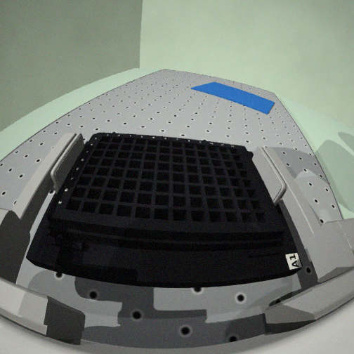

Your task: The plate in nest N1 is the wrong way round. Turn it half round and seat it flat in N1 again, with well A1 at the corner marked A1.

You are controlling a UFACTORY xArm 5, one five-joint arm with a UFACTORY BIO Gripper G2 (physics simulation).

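The black plate (165, 180) with its grid of square wells lies in the black nest N1 (165, 267), its top level as far as I can see. Small white marks run along its left and far edges, too small to read. The nest's white A1 label (293, 261) is at the near right corner, diagonally opposite the corner where the two rows of marks meet. My gripper (169, 175) is shut on the plate, one pad against its left end and one against its right end. The undersides of the plate and the contact with the nest floor are hidden.
A flat blue rectangle (235, 97) lies on the grey perforated board (165, 105) beyond the nest, toward the back right. Pale green walls (245, 40) stand behind the board. Shadows of the gripper fall on the board near and right of the nest.
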